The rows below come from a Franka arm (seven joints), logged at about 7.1 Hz.
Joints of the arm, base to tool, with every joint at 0 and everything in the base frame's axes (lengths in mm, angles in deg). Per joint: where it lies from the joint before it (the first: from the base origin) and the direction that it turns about. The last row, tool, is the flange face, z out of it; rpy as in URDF.
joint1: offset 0.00 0.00 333.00 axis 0 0 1
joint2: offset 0.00 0.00 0.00 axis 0 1 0
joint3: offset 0.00 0.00 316.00 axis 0 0 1
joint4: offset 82.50 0.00 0.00 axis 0 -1 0
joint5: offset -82.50 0.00 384.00 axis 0 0 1
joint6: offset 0.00 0.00 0.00 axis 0 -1 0
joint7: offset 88.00 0.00 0.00 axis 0 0 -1
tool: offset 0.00 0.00 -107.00 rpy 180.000 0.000 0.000
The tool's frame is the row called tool.
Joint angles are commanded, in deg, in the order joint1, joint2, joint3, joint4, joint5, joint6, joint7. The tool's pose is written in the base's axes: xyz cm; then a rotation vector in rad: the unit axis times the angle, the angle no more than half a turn. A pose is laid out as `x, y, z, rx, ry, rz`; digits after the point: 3 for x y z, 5 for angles.
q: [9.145, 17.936, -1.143, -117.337, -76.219, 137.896, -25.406]
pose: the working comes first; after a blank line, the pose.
Where each joint sits with the arm in this pose, in the base's axes (m; each line is computed from the numbers above, not from the rounded line before):
joint1: 0.0000 0.0000 0.3330
joint2: 0.0000 0.0000 0.3330
joint3: 0.0961 0.0155 0.6336
joint4: 0.1738 0.0263 0.6082
joint5: 0.4996 0.0711 0.3935
joint6: 0.4996 0.0711 0.3935
joint7: 0.5428 0.1411 0.3621
the tool: 0.5959 0.0778 0.2941

59.593, 7.779, 29.415, 1.55851, 1.63970, -0.11976
